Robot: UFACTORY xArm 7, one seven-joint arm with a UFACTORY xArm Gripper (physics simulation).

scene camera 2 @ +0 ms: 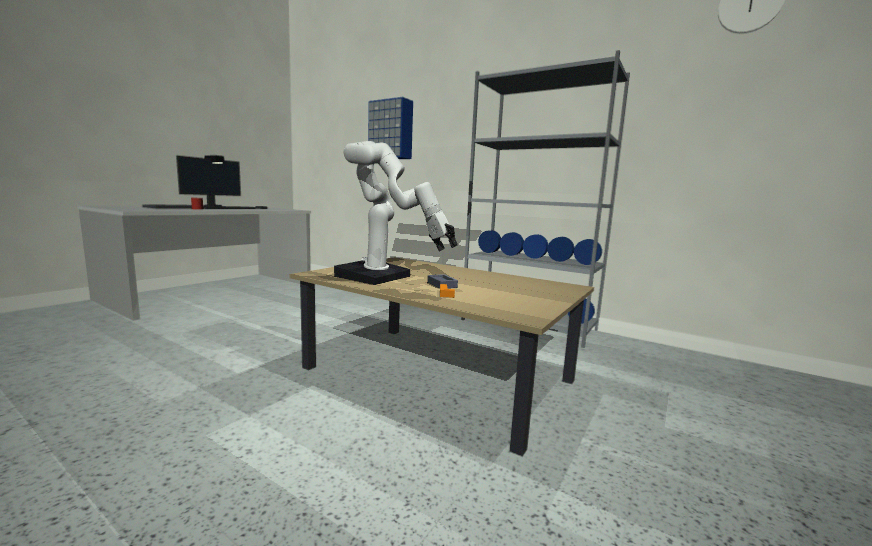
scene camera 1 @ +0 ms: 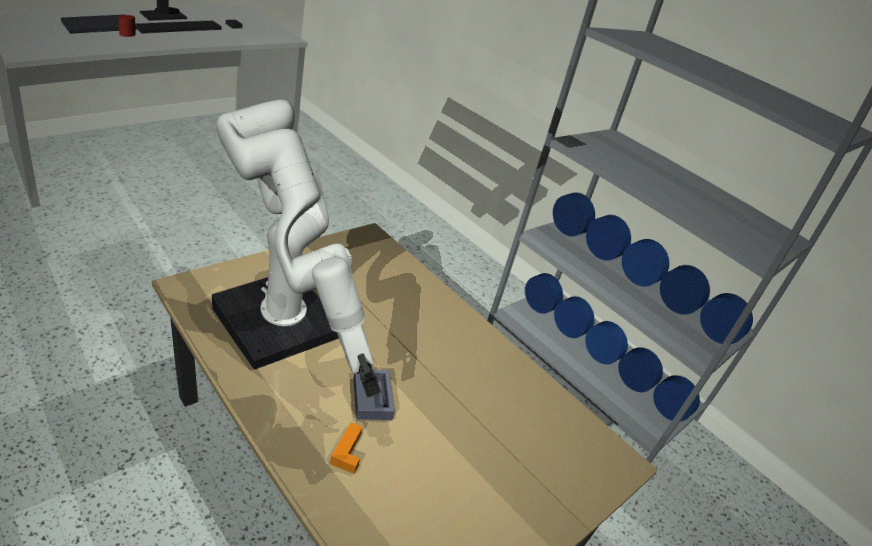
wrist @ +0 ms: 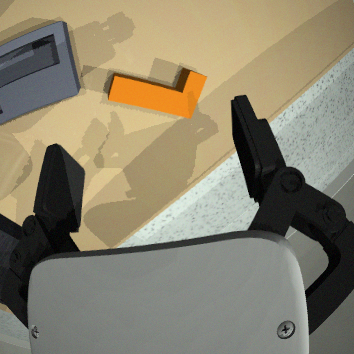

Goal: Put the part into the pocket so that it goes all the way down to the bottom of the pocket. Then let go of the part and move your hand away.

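Places are measured from the arm's base along level axes (x back, y right, z up), in centimetres.
Pixels of known places: gripper, fingertip midpoint: (scene camera 2: pixel 448 248) (scene camera 1: pixel 368 382) (wrist: pixel 144 135); arm's base at its link origin: (scene camera 2: pixel 376 267) (scene camera 1: pixel 283 310).
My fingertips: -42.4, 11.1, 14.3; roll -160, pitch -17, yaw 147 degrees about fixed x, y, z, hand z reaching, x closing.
Note:
Ahead of a thing's pixels: the offset from my fingertips to its top centre, as dx, dy, dz. Level surfaces: height alone.
The orange L-shaped part {-2.0, +4.3, -16.0} (scene camera 1: pixel 345 446) (scene camera 2: pixel 447 291) (wrist: pixel 150 91) lies flat on the table, beside the blue-grey block with the pocket {+6.4, -11.0, -15.4} (scene camera 1: pixel 375 414) (wrist: pixel 71 75) and apart from it. The block also shows in the scene camera 2 view (scene camera 2: pixel 439 282). Its recess faces up; in the scene camera 1 view the gripper covers part of it, and the wrist view cuts it off at the left edge. My gripper (scene camera 1: pixel 370 388) (scene camera 2: pixel 447 247) (wrist: pixel 144 135) is open and empty, well above the table, with its fingers tilted. In the wrist view the part shows beyond the fingertips.
The arm stands on a black base plate (scene camera 1: pixel 239 324) (scene camera 2: pixel 352 273) on the wooden table {dz -19.0} (scene camera 1: pixel 482 424) (scene camera 2: pixel 514 295). A near table edge runs beside the part. A shelf rack (scene camera 1: pixel 701 80) (scene camera 2: pixel 553 72) with blue round things stands behind the table. A desk (scene camera 1: pixel 270 41) (scene camera 2: pixel 193 232) stands farther off.

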